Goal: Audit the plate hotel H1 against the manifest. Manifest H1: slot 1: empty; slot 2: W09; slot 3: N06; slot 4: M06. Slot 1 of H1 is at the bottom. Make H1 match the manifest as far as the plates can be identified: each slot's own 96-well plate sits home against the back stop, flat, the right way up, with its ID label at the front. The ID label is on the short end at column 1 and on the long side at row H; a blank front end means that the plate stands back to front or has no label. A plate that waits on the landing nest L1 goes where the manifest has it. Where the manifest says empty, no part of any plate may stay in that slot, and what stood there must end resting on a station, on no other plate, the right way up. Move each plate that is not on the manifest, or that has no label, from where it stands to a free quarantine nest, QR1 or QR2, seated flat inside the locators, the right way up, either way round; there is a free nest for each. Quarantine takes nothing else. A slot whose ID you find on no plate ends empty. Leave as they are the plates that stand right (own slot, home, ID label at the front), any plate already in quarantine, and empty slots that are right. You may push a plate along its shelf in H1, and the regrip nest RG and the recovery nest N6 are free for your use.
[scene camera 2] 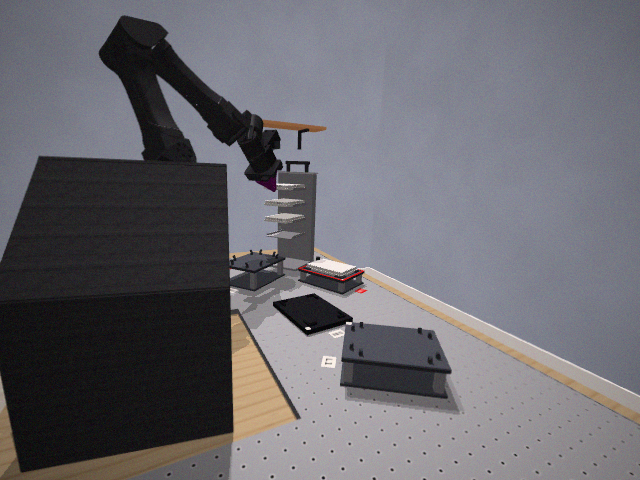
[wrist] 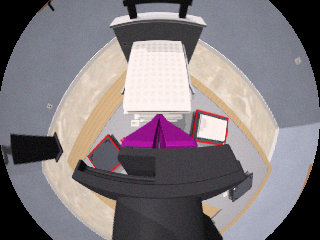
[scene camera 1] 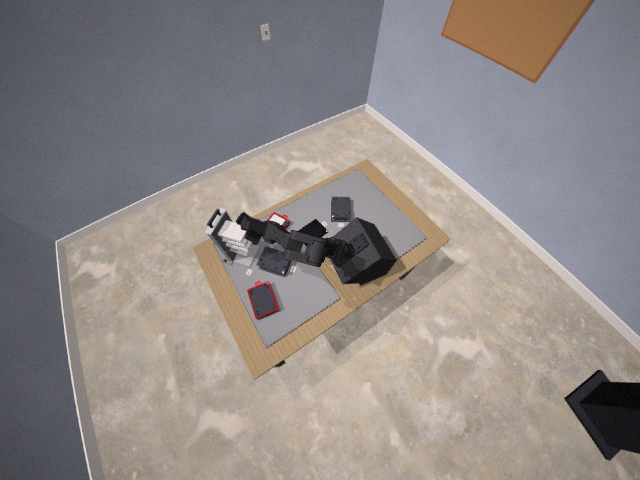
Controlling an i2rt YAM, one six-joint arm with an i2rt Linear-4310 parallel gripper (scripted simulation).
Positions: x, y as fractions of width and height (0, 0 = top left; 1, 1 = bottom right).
Labels:
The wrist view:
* my gripper: 0.50, 0.49
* white plate: 0.49, 0.35
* plate hotel H1: 0.59, 0.14

